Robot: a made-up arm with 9 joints.
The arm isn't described. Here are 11 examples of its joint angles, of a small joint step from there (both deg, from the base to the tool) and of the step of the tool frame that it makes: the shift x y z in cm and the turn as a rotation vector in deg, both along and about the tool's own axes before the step.
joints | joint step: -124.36 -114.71 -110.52 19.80 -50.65 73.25 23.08 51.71 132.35 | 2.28 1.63 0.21 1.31 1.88 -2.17 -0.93 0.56 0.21
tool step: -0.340 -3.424 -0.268 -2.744 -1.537 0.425
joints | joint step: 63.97 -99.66 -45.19 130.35 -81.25 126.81 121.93 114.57 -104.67 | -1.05 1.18 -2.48 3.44 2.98 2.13 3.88 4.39 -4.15
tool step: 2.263 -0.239 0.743 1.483 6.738 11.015
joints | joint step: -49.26 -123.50 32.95 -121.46 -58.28 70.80 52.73 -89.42 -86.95 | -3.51 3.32 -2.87 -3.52 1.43 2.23 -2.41 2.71 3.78
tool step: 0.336 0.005 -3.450 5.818 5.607 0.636
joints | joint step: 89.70 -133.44 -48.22 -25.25 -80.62 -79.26 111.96 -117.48 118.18 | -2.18 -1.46 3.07 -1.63 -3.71 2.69 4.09 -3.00 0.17
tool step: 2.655 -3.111 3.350 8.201 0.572 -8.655
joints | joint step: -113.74 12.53 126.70 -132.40 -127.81 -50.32 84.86 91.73 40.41 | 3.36 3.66 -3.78 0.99 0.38 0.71 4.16 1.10 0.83
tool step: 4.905 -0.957 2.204 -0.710 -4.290 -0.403
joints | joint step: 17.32 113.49 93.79 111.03 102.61 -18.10 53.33 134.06 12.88 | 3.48 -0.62 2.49 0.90 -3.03 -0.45 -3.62 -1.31 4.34
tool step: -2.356 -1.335 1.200 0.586 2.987 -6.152
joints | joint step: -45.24 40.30 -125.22 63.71 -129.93 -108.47 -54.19 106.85 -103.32 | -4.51 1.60 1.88 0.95 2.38 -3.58 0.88 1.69 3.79
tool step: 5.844 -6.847 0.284 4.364 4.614 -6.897
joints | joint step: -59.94 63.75 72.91 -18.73 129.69 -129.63 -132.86 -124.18 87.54 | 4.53 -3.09 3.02 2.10 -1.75 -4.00 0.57 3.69 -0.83
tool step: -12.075 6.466 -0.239 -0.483 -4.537 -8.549
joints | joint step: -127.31 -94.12 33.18 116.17 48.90 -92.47 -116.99 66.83 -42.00 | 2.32 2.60 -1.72 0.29 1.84 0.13 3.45 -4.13 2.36
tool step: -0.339 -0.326 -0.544 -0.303 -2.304 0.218
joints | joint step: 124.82 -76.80 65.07 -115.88 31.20 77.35 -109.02 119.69 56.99 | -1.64 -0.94 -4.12 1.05 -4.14 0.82 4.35 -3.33 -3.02
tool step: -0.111 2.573 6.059 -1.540 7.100 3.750
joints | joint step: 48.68 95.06 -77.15 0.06 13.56 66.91 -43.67 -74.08 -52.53 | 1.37 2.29 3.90 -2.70 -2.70 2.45 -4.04 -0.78 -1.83
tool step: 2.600 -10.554 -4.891 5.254 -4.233 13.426
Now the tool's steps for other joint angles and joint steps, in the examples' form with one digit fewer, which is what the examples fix.
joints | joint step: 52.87 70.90 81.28 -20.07 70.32 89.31 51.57 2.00 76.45 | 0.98 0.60 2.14 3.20 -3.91 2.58 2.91 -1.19 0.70
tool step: -0.29 4.66 5.07 4.16 1.22 2.76
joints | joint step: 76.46 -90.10 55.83 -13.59 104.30 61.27 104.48 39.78 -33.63 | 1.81 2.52 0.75 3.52 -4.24 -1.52 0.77 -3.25 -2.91
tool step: 2.54 4.76 5.41 -1.74 -5.13 8.95
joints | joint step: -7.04 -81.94 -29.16 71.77 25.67 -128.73 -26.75 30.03 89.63 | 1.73 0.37 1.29 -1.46 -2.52 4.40 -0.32 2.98 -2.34
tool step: 3.29 0.03 -1.08 2.72 -2.85 7.44
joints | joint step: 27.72 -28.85 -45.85 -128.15 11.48 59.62 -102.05 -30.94 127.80 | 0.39 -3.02 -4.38 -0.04 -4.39 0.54 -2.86 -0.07 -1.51
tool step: -4.37 -1.03 -10.30 7.68 2.61 -1.23
